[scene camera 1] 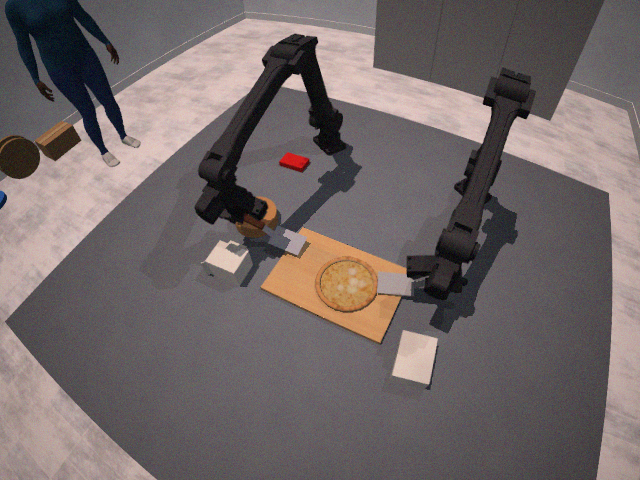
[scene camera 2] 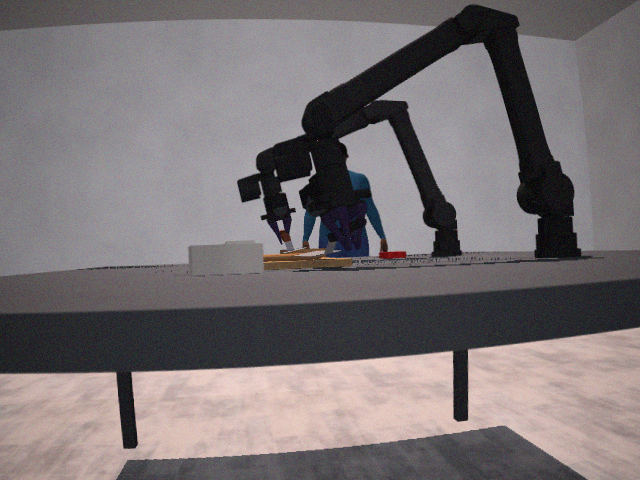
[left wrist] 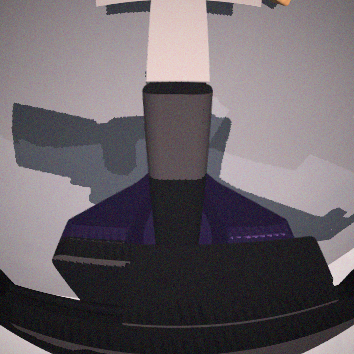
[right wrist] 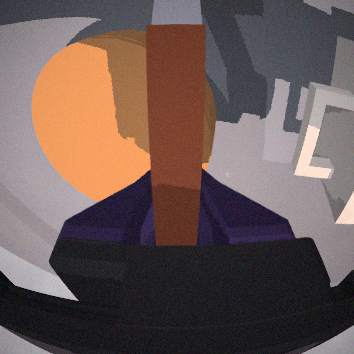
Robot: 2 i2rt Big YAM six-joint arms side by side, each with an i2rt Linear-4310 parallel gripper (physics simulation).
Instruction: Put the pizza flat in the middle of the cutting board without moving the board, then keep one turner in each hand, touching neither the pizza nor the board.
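The pizza (scene camera 1: 346,284) lies flat on the wooden cutting board (scene camera 1: 285,281), slightly right of its middle in scene camera 1. My left gripper (scene camera 2: 352,243) (left wrist: 176,174) is shut on the dark-handled turner (scene camera 1: 395,283) (left wrist: 177,135). Its pale blade reaches over the board's right edge, right at the pizza's rim; I cannot tell whether it touches. My right gripper (scene camera 2: 280,235) (right wrist: 176,174) is shut on the brown-handled turner (scene camera 1: 295,242) (right wrist: 175,100). Its blade is over the board's back left corner, apart from the pizza; contact with the board is unclear. The arms hide both grips in scene camera 1.
An orange round block (scene camera 1: 269,210) (right wrist: 75,115) stands beside my right gripper. A white block (scene camera 1: 227,256) is left of the board, another white block (scene camera 1: 415,357) in front right. A red box (scene camera 1: 294,161) (scene camera 2: 391,254) lies farther back. A person (scene camera 1: 77,67) stands beyond the table.
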